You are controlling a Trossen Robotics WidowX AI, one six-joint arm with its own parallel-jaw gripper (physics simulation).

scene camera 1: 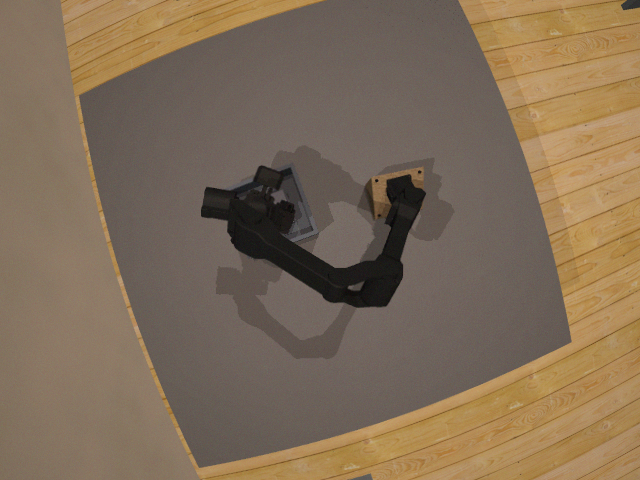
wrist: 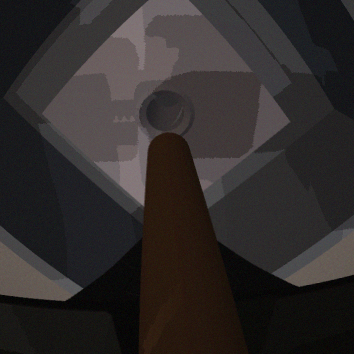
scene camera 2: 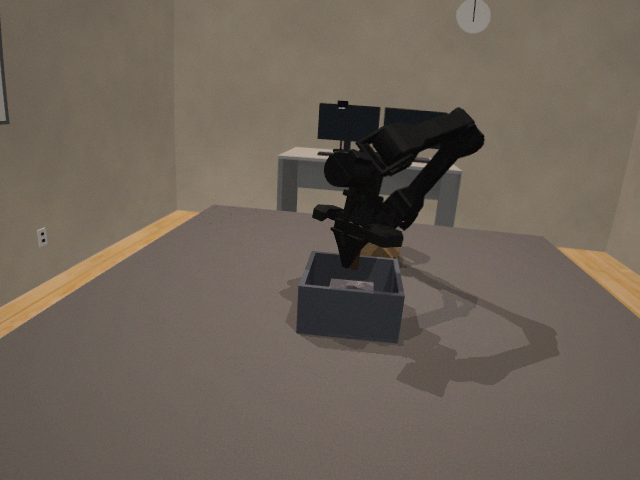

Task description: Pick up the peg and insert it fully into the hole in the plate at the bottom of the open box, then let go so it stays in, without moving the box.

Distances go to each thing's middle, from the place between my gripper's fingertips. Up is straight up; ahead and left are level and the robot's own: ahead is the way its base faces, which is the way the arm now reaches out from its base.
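Labels:
There is the grey-blue box [scene camera 2: 376,315], and my hand is 2 cm past it, 1 cm to the right of it and 6 cm above it. The brown peg [wrist: 184,293] I find 2 cm behind my hand, 2 cm to the left of it and 3 cm above it. A pale plate [wrist: 107,109] is also 2 cm behind my hand, though 1 cm to the left of it and 8 cm below it.

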